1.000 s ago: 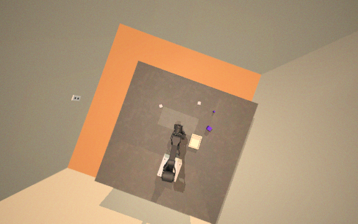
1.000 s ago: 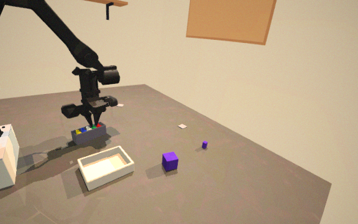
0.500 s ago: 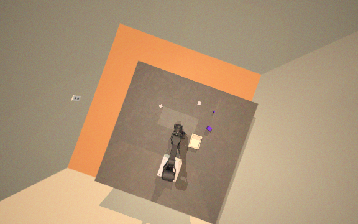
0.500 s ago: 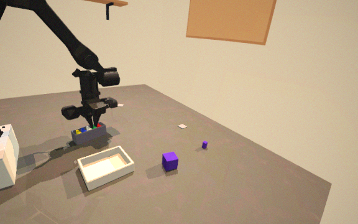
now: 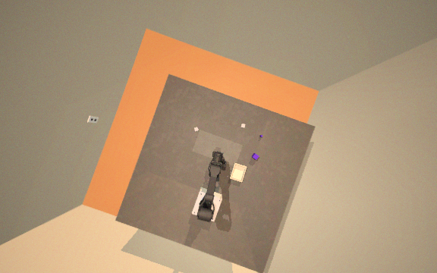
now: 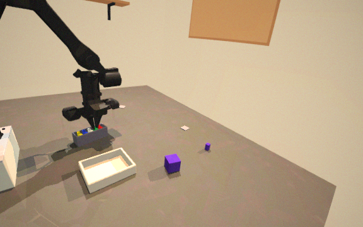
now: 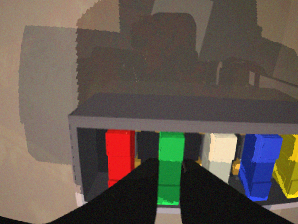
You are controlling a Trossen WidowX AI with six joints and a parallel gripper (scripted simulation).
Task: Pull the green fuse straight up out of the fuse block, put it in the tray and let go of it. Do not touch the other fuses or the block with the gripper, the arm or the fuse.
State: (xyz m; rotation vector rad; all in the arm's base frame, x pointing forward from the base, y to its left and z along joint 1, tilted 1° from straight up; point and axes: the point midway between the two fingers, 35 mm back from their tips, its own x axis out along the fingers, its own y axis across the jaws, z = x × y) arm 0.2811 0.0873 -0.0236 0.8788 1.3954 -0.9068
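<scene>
Now: gripper tip 2 cm short of the red fuse, 1 cm to the right of it and 1 cm above it. Round my gripper tip: blue fuse (4 cm behind, 2 cm to the right, 1 cm below); then white fuse (2 cm behind, 1 cm to the right, 1 cm below); then green fuse (1 cm below).
</scene>
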